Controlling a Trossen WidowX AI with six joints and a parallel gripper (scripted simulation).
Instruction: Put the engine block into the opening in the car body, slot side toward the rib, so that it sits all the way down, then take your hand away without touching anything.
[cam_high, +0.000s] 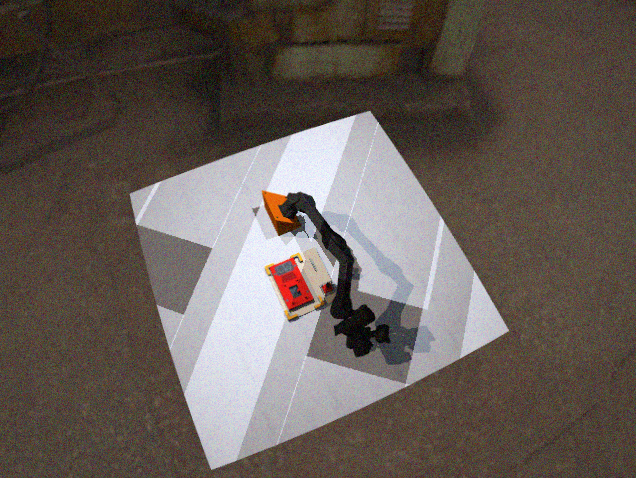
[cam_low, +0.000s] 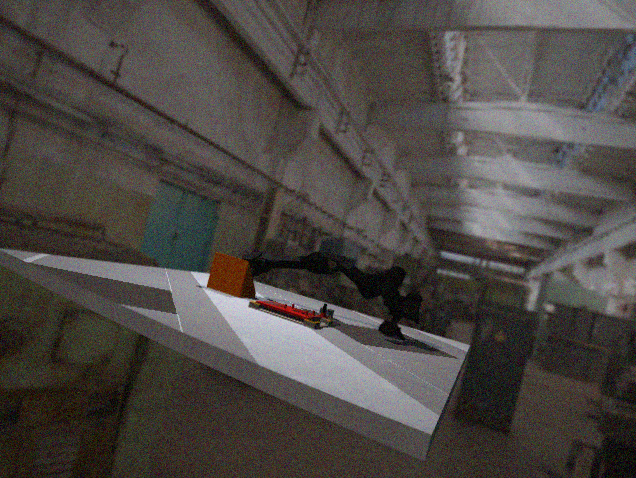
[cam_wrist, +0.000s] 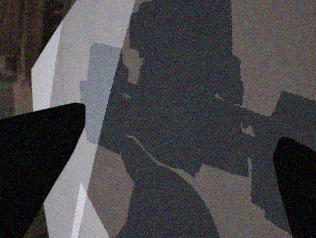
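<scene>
The grey engine block is 330 mm behind my gripper tip, 30 mm to the left of it and 20 mm below it.
</scene>
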